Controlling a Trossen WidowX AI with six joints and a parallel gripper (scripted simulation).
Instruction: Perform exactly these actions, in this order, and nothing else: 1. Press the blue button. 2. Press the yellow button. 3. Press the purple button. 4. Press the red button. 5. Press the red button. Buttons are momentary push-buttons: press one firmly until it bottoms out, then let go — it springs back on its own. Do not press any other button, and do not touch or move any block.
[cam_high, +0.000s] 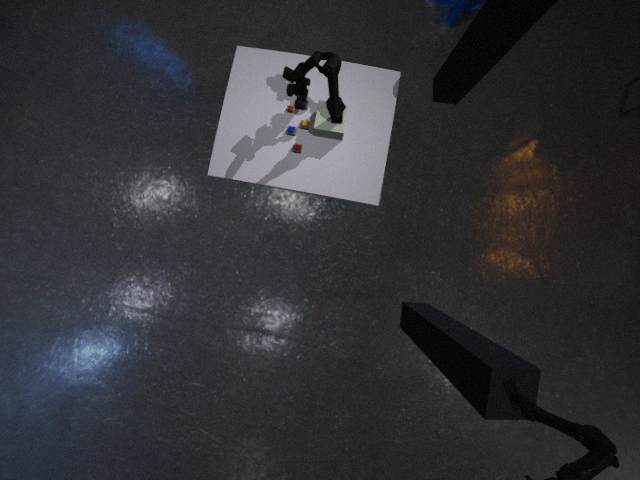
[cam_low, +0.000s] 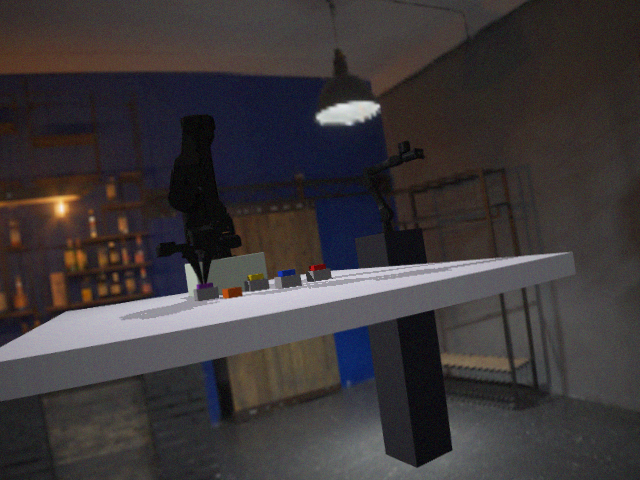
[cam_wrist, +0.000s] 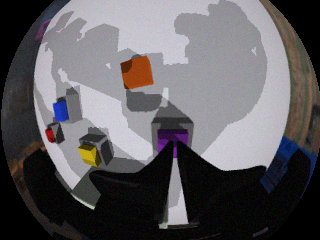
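The purple button is 10 mm below my gripper tip. The rest, counted from my gripper tip: orange block 80 mm ahead, 40 mm to the left, 30 mm below; yellow button 20 mm behind, 140 mm to the left; blue button 60 mm ahead, 180 mm to the left.
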